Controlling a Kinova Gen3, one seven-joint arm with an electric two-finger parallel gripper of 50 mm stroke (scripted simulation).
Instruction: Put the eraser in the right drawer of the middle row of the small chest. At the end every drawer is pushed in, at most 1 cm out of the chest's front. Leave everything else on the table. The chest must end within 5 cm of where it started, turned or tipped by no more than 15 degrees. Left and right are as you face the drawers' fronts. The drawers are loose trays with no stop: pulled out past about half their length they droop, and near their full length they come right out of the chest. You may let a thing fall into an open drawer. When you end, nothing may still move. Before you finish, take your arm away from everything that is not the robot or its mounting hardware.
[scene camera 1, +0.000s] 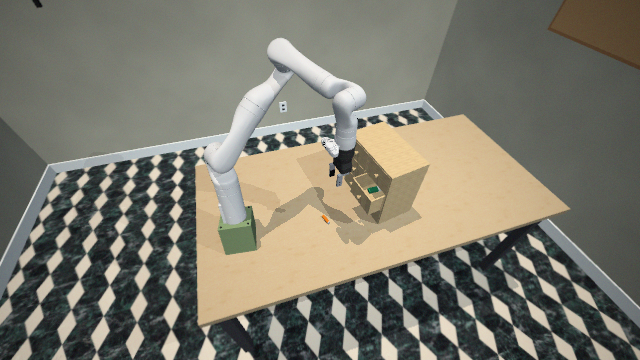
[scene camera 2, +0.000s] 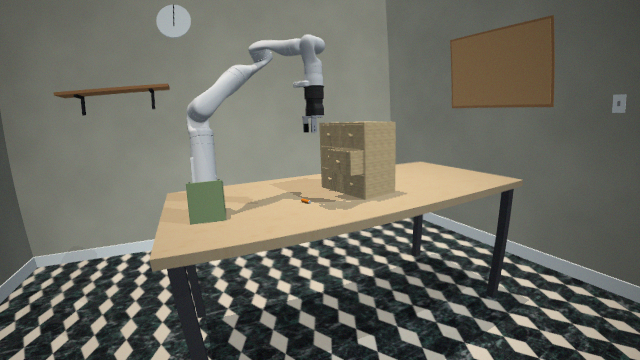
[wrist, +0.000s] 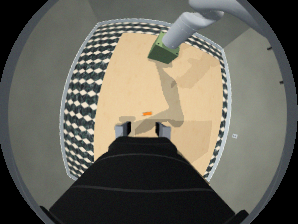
Observation:
I see my gripper (scene camera 2: 310, 132), a small wooden chest (scene camera 1: 403, 164) and a drawer (scene camera 1: 372, 202).
The small wooden chest shows as well in scene camera 2 (scene camera 2: 379, 148). My gripper is seen too in the wrist view (wrist: 143, 126).

